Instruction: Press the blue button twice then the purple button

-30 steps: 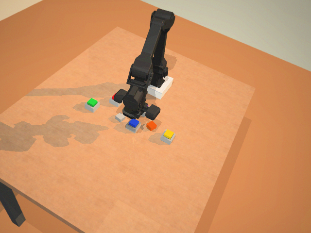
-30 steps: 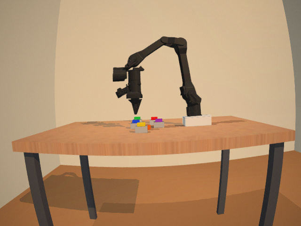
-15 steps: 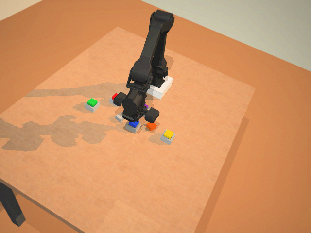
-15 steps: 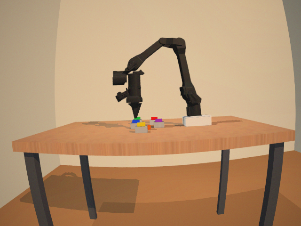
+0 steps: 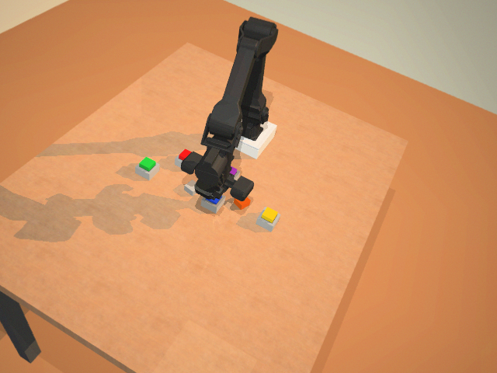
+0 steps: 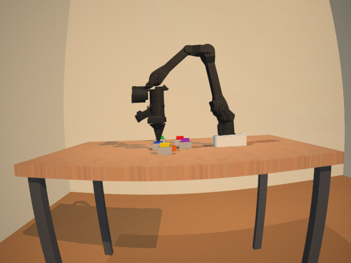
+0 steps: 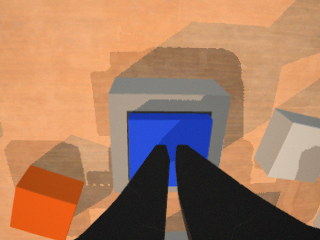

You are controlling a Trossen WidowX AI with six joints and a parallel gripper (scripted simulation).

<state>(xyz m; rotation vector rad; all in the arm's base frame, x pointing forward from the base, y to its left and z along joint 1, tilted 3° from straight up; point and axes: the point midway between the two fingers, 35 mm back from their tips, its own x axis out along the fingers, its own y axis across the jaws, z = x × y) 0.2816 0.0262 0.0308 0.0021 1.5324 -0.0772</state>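
Now: the blue button 1 cm below my gripper tip. Round my gripper tip: orange block: 7 cm to the left, 4 cm behind, 2 cm below; grey block: 7 cm to the right, 2 cm below, 1 cm behind; purple button: 11 cm behind, 1 cm to the right.
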